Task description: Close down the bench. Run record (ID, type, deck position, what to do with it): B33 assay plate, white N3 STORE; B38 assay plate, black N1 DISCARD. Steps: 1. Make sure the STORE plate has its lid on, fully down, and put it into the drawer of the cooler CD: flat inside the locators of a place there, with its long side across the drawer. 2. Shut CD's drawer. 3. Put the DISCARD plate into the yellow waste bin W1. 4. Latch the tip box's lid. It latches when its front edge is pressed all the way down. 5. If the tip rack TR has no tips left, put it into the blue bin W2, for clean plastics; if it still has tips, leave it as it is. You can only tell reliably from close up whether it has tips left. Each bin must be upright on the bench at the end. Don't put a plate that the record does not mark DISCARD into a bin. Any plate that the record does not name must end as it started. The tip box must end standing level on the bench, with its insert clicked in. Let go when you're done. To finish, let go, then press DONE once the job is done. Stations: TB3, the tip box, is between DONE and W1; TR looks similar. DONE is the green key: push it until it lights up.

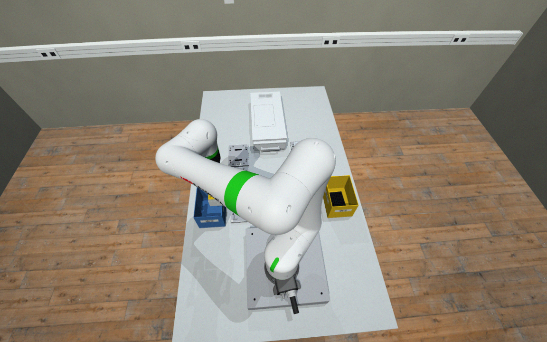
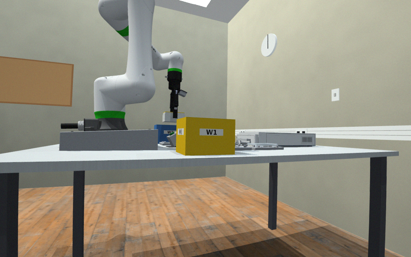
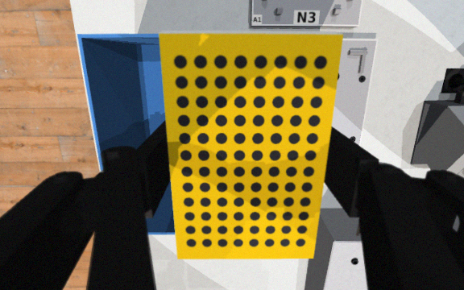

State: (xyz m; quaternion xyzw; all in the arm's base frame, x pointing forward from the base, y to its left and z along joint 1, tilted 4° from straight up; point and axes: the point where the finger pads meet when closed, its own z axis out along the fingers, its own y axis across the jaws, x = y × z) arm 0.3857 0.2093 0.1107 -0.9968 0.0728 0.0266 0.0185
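Right now the blue bin W2 is 10 mm behind my hand, 60 mm to the left of it and 150 mm below it. Also, from my hand: tip rack TR 10 mm behind, 10 mm below; then grey slotted nest 20 mm behind, 100 mm to the right, 180 mm below; then grey N3 nest 150 mm ahead, 100 mm to the right, 180 mm below.
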